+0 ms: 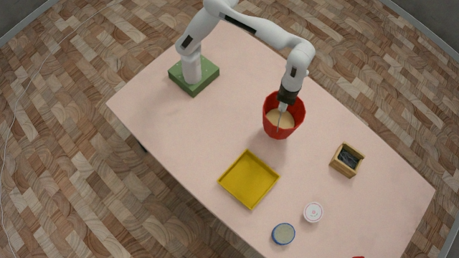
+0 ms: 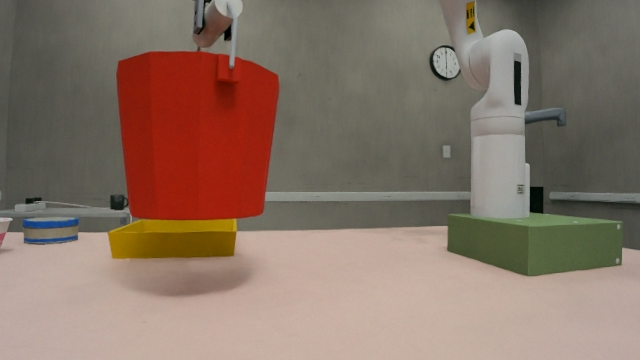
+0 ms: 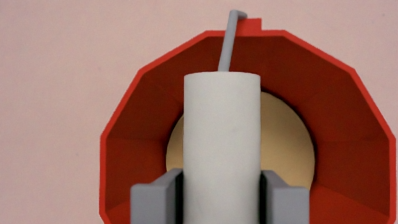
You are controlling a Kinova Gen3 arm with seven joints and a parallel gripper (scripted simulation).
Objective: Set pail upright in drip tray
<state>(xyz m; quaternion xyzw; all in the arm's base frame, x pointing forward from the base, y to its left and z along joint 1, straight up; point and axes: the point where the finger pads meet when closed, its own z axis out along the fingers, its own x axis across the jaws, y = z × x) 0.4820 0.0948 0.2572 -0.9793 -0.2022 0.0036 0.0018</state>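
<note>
Now: hand 10 cm above the red pail and 1 cm short of it. Round my hand: yellow drip tray (32 cm below, 27 cm to the right, 9 cm ahead); then wooden box (39 cm ahead, 29 cm below, 14 cm to the left).
</note>
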